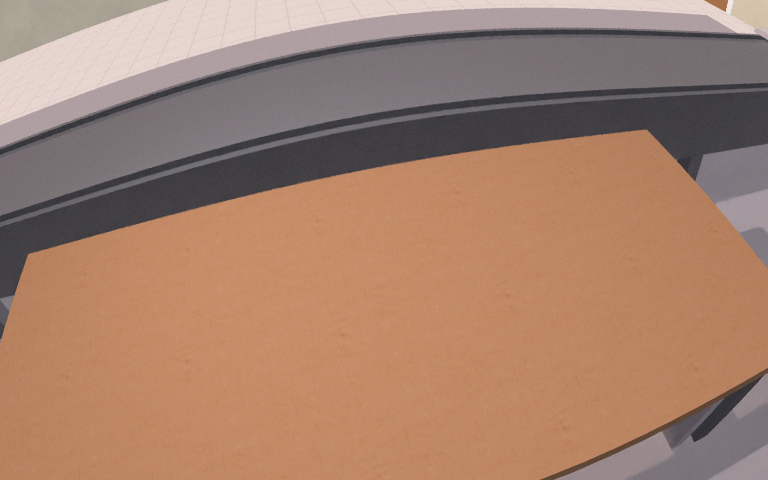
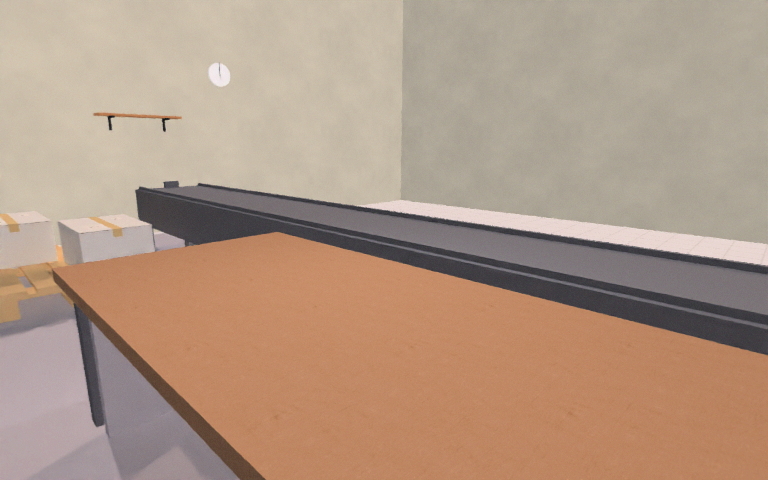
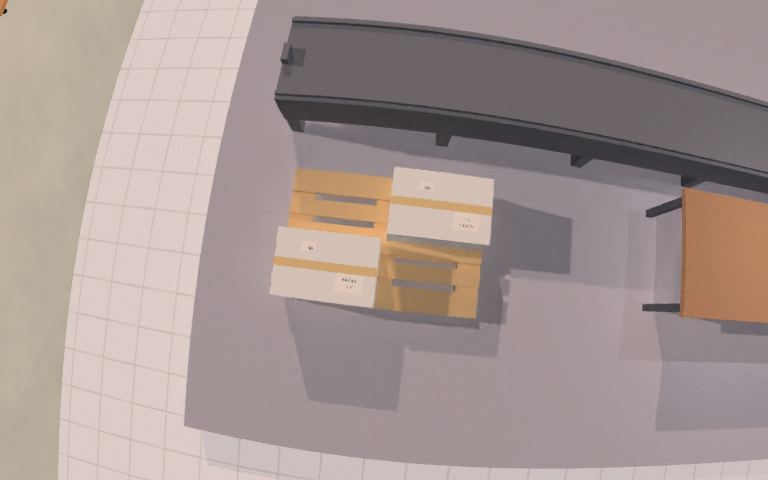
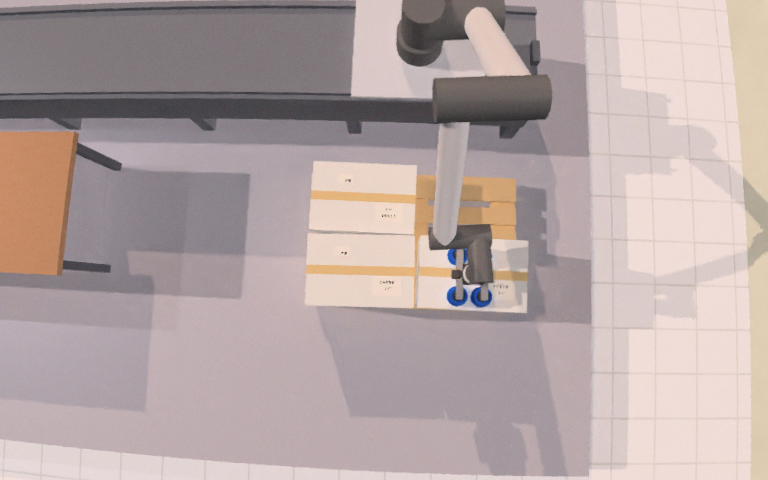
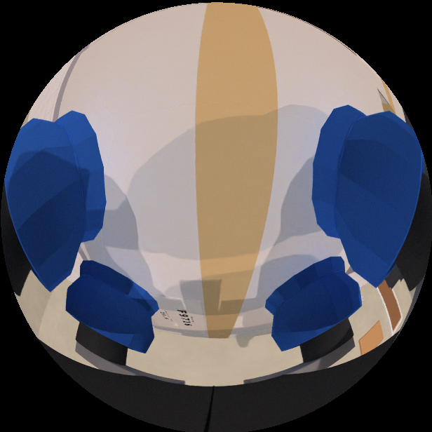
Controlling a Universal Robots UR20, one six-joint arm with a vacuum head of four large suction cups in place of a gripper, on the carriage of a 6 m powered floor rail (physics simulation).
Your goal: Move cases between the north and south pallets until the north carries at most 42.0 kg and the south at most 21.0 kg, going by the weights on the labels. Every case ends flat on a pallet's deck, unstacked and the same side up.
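Frame: origin at the arm's base, x left, y ahead, z down, level; metres.
Where they show: arm's base, origin of the base link: [image 4: 419, 45].
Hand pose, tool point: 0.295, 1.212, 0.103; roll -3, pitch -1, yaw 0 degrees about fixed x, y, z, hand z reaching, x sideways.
Note:
Each offset is from my tool point to the top centre of the thing, as dx, dy, dz. "spot": to the spot under its first point. Level surfaces: height alone.
My suction head [image 4: 469, 275] [image 5: 214, 220] has blue cups and hangs a little above the front right case [image 4: 512, 254] [image 5: 150, 75] on the south pallet [image 4: 504, 189]; a gap shows beneath the cups, so it is open. Two more white taped cases lie at the left of that pallet, one at the back {spot: -0.720, -0.305, +0.071} [image 4: 334, 215] and one at the front {spot: -0.696, +0.088, +0.033} [image 4: 334, 288]. The north pallet [image 3: 339, 181] [image 2: 39, 275] bears a back right case [image 3: 413, 223] [image 2: 107, 243] and a front left case [image 3: 305, 283] [image 2: 25, 246]. The label weights are too small to read.
The floor rail [image 1: 339, 96] [image 2: 453, 232] [image 3: 453, 67] [image 4: 169, 56] runs behind both pallets, with the arm's carriage [image 4: 379, 67] at its south end. A wooden table {dz -0.063} [image 1: 368, 311] [image 2: 396, 350] [image 3: 730, 260] [image 4: 33, 203] stands between the pallets. Bare deck shows at the south pallet's back right.

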